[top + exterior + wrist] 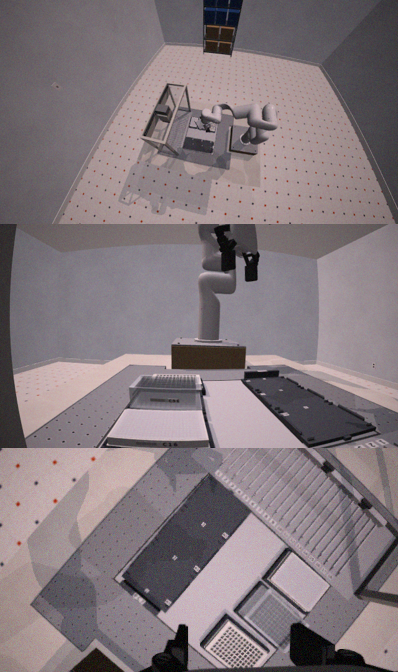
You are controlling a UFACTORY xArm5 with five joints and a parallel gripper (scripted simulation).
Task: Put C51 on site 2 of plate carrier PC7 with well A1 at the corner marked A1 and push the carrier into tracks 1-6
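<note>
The nest S2 is 20 mm ahead of my hand, 160 mm to the right of it and 270 mm below it. Round my hand: instrument frame post: 480 mm ahead, 170 mm to the left, 30 mm below; plate carrier PC7: 60 mm ahead, 100 mm to the left, 260 mm below.
</note>
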